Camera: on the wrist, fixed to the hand. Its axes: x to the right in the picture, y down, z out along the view.
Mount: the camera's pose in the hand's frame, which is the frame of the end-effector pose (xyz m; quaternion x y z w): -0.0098 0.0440 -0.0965 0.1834 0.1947 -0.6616 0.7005
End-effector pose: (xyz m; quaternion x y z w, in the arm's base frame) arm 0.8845 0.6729 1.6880 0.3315 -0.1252 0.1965 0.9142
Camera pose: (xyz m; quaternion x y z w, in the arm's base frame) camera 0.8658 0.7644 1.6367 0.4445 0.3457 -0.3797 0.7340
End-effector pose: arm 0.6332 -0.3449 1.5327 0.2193 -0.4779 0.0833 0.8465
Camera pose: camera 0.6871 -0.2616 1.4941 0.6088 -0.0096 -0.3714 0.7009
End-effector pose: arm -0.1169 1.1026 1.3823 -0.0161 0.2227 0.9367 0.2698
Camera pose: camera -0.1398 1.0234 1.3149 -0.2915 0.3697 0.4337 0.7683
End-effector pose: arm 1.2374 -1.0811 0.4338 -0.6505 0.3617 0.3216 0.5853
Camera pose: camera 1.1944 -1.1785 0.4292 -0.6503 -0.0041 -0.3550 0.6717
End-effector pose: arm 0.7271 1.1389 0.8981 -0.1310 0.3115 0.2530 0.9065
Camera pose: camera 0.6486 1.1339 0.8263 -0.1809 0.3544 -0.5052 0.7658
